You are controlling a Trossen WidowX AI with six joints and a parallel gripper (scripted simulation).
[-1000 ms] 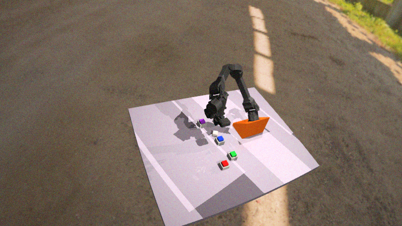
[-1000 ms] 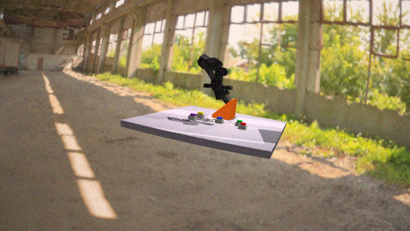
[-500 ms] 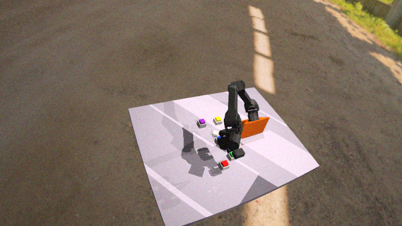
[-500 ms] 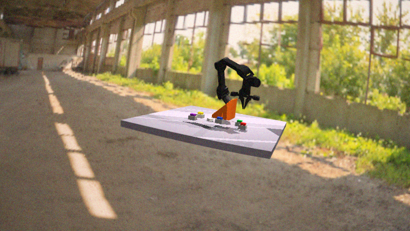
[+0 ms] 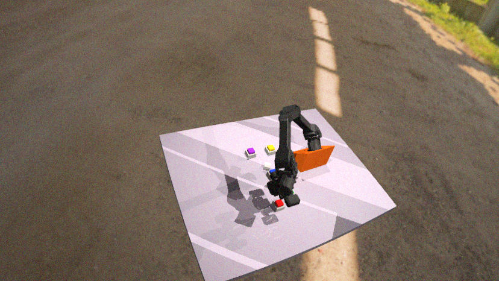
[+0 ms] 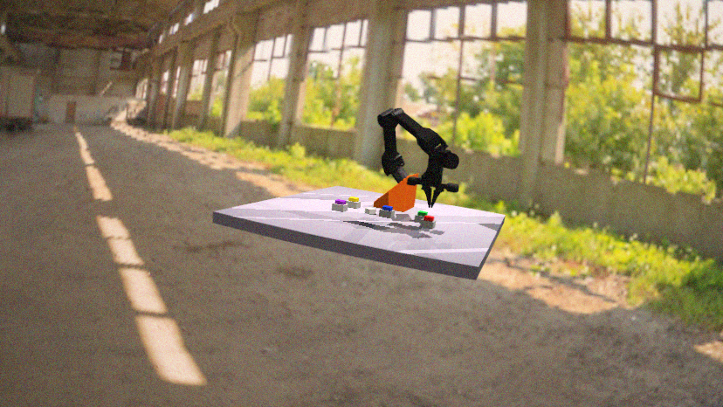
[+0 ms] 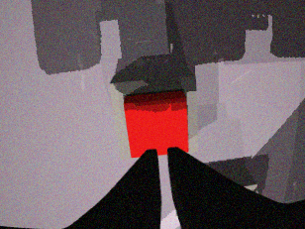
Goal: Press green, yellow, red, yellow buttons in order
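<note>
Right now my gripper tip is 40 mm above the red button. Round my gripper tip: green button: 80 mm behind, 40 mm to the right, 40 mm below; then blue button: 70 mm behind, 180 mm to the right, 40 mm below; then purple button: 20 mm behind, 350 mm to the right, 40 mm below.
</note>
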